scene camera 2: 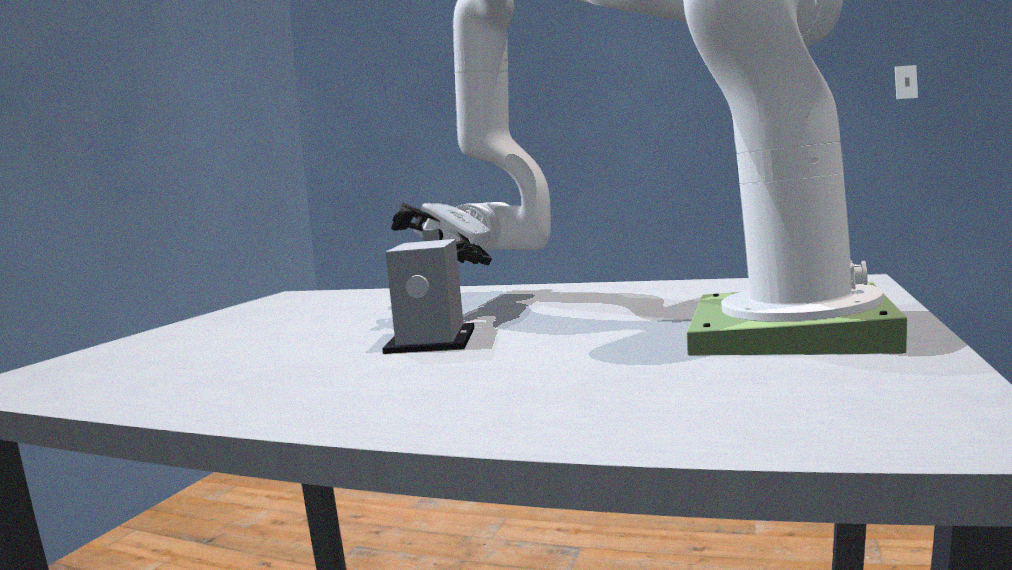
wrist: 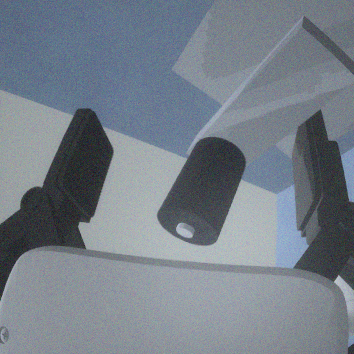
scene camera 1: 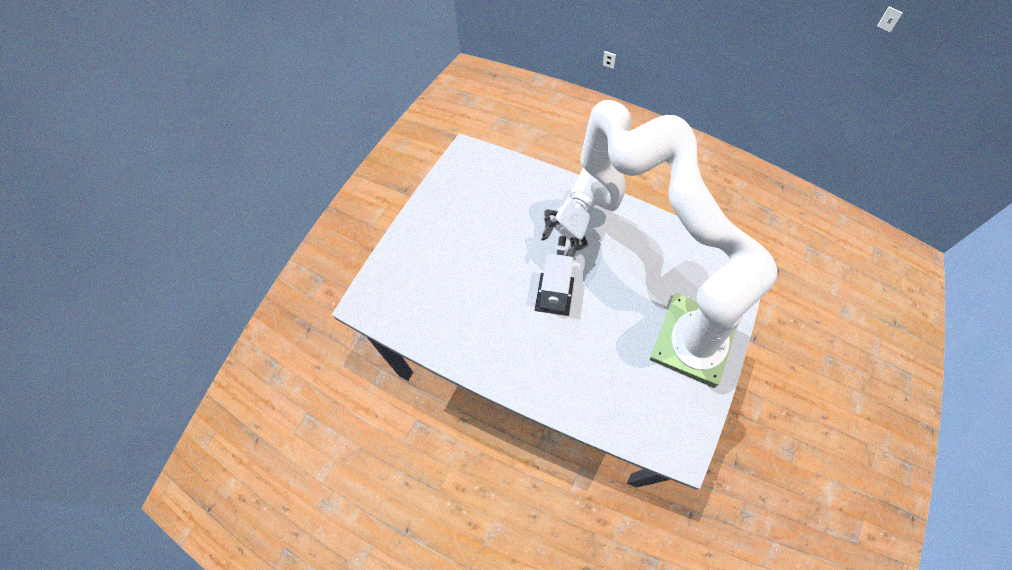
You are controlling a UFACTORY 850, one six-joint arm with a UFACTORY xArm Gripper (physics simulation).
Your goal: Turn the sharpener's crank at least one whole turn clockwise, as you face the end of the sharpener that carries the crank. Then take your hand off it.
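The sharpener [scene camera 1: 558, 273] [scene camera 2: 423, 304] is a grey upright box on a black base [scene camera 1: 552, 306] [scene camera 2: 427, 346]. A round disc [scene camera 2: 417, 286] shows on its face toward scene camera 2. The crank's dark cylindrical handle [scene camera 1: 561, 244] [wrist: 202, 192] sticks out at the opposite end, high up. A pale crank arm [wrist: 260, 92] shows behind it in the wrist view. My gripper [scene camera 1: 565, 241] [scene camera 2: 441, 240] [wrist: 195, 127] is open and tilted, with one finger on each side of the handle. In the wrist view both fingers show gaps to the handle. The sharpener hides much of the crank in scene camera 2.
The sharpener stands on the white table [scene camera 1: 439, 283] [scene camera 2: 283, 396]. The arm's green base plate [scene camera 1: 665, 343] [scene camera 2: 793, 338] is at the table's right side. My white arm [scene camera 1: 697, 201] [scene camera 2: 481, 92] arches over from it and reaches the crank end from the far side.
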